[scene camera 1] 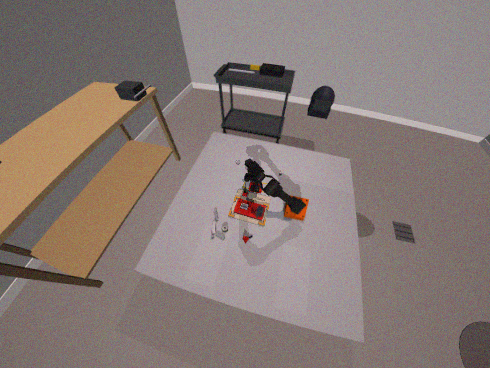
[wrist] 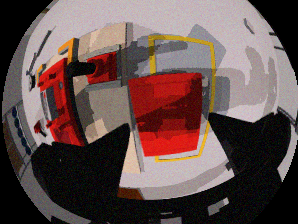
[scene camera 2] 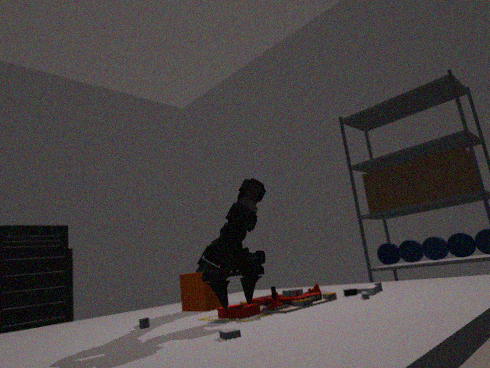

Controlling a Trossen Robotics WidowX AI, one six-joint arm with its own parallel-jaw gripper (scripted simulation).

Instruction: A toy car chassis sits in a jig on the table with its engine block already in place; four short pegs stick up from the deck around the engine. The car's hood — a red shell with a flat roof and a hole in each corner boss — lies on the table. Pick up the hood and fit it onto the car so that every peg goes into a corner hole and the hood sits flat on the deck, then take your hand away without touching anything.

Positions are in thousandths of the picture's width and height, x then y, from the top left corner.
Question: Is my gripper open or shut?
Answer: Open.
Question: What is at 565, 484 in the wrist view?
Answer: A red hood.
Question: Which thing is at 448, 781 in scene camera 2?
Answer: My gripper.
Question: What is my gripper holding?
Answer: Nothing.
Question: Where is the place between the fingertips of my gripper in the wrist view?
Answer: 576, 547
